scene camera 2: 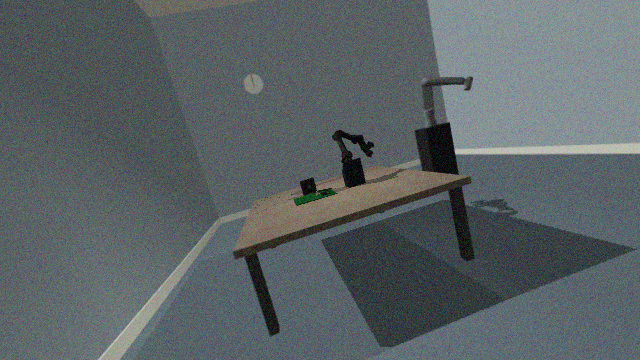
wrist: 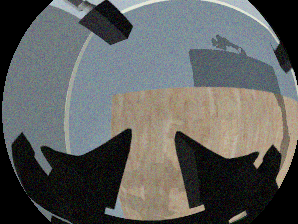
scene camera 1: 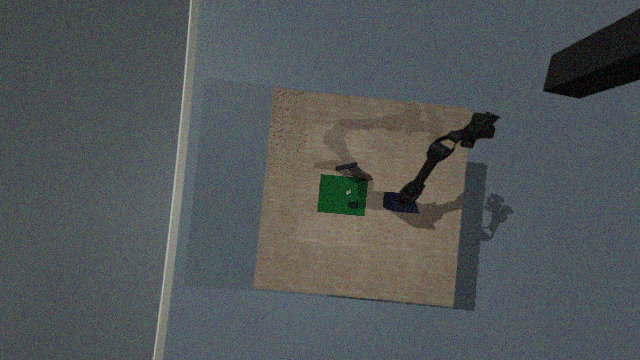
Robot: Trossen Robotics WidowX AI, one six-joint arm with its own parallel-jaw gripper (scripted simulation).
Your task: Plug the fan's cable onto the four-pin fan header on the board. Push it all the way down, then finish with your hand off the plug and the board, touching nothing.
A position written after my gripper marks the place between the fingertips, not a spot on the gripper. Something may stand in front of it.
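Note:
I can see my gripper (wrist: pixel 153 134), and there's a green board (scene camera 1: pixel 332 197) as well.

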